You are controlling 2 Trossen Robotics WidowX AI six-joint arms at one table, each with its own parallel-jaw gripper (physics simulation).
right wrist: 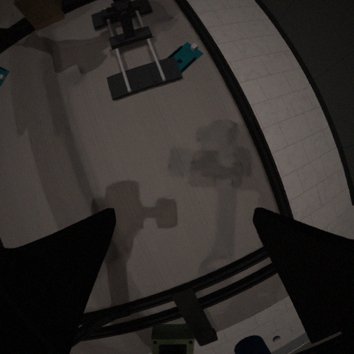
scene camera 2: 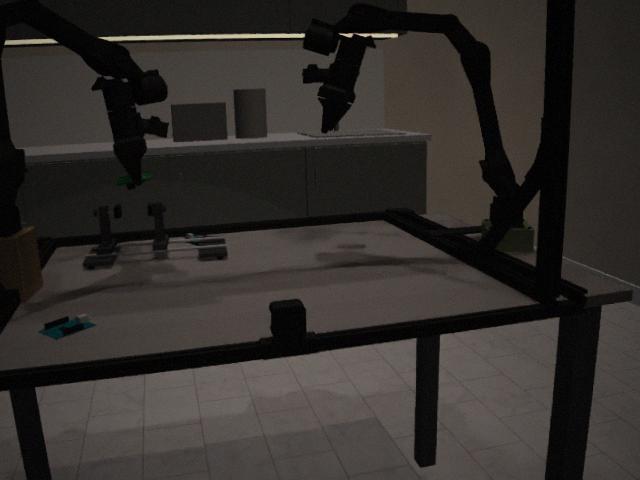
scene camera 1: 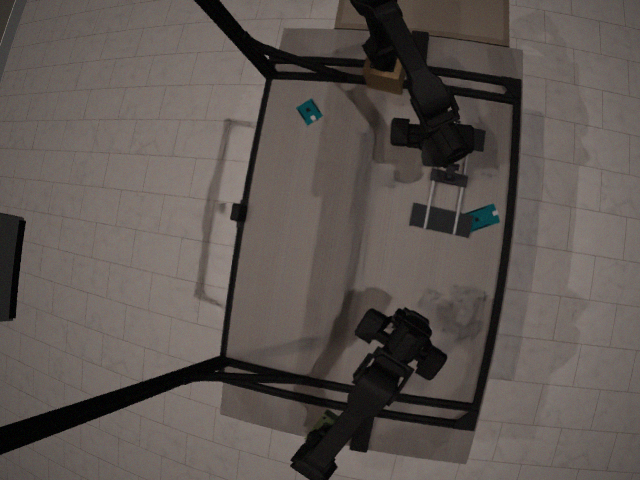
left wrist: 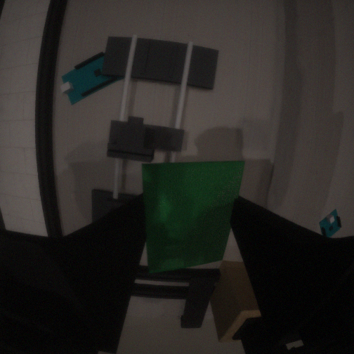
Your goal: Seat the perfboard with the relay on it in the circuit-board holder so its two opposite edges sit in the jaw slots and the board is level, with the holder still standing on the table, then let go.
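Places are measured from the left arm's base along level axes (x back, y right, z up), in centimetres.
Pixels of known places: left gripper, fingertip midpoint: (scene camera 2: 139,184); right gripper, fingertip midpoint: (scene camera 2: 326,131); left arm's base, link origin: (scene camera 1: 384,60).
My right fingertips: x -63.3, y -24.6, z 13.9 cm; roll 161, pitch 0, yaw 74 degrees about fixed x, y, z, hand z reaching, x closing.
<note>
For each thing: its top centre in the pictures, then the offset to it from my right fingertips.
- green perfboard, top centre: (scene camera 2: 134,172) dx +41.3, dy +6.5, dz -6.3 cm
- dark circuit-board holder, top centre: (scene camera 2: 153,203) (scene camera 1: 451,167) dx +38.6, dy +1.2, dz -13.9 cm
The green perfboard (scene camera 2: 124,180) (left wrist: 192,215) is between the fingers of my left gripper (scene camera 2: 133,184) (left wrist: 190,199), which is shut on it. It hangs above the holder's jaws in scene camera 2, apart from them and slightly tilted. Its relay cannot be made out. The dark circuit-board holder (scene camera 1: 440,219) (scene camera 2: 212,251) (left wrist: 160,62) (right wrist: 144,78) stands on the table, with two pale rails and upright jaws. The left arm hides its upper end in scene camera 1. My right gripper (scene camera 2: 326,129) (right wrist: 186,215) is open and empty, high above the table, away from the holder.
A teal board (scene camera 1: 483,217) (left wrist: 82,82) (right wrist: 187,55) lies against the holder's end plate. Another teal board (scene camera 1: 309,112) (scene camera 2: 67,328) (left wrist: 330,223) lies farther off. A wooden block (scene camera 1: 385,80) (left wrist: 232,290) is at the left arm's base. A dark frame (scene camera 1: 501,268) edges the table.
</note>
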